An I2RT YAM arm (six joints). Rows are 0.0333 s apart.
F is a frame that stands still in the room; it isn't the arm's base.
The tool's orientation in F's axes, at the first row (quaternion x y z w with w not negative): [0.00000 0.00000 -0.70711 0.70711]
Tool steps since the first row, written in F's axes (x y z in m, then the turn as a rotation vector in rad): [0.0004 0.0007 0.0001 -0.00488 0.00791 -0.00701]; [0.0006 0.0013 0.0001 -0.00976 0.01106 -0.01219]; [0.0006 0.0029 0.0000 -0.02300 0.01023 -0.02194]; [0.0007 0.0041 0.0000 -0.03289 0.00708 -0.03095]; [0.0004 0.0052 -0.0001 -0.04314 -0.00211 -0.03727]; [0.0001 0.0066 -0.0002 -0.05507 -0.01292 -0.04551]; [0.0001 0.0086 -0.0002 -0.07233 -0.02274 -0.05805]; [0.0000 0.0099 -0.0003 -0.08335 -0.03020 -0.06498]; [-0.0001 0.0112 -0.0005 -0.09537 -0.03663 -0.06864]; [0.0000 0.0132 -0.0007 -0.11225 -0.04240 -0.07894]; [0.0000 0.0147 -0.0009 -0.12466 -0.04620 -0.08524]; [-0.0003 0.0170 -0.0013 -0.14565 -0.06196 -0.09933]
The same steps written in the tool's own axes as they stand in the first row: [-0.0007 0.0004 0.0001 -0.00791 -0.00488 -0.00701]; [-0.0013 0.0006 0.0001 -0.01106 -0.00976 -0.01219]; [-0.0029 0.0006 0.0000 -0.01023 -0.02300 -0.02194]; [-0.0041 0.0007 0.0000 -0.00708 -0.03289 -0.03095]; [-0.0052 0.0004 -0.0001 0.00211 -0.04314 -0.03727]; [-0.0066 0.0001 -0.0002 0.01292 -0.05507 -0.04551]; [-0.0086 0.0001 -0.0002 0.02274 -0.07233 -0.05805]; [-0.0099 0.0000 -0.0003 0.03020 -0.08335 -0.06498]; [-0.0112 -0.0001 -0.0005 0.03663 -0.09537 -0.06864]; [-0.0132 0.0000 -0.0007 0.04240 -0.11225 -0.07894]; [-0.0147 0.0000 -0.0009 0.04620 -0.12466 -0.08524]; [-0.0170 -0.0003 -0.0013 0.06196 -0.14565 -0.09933]
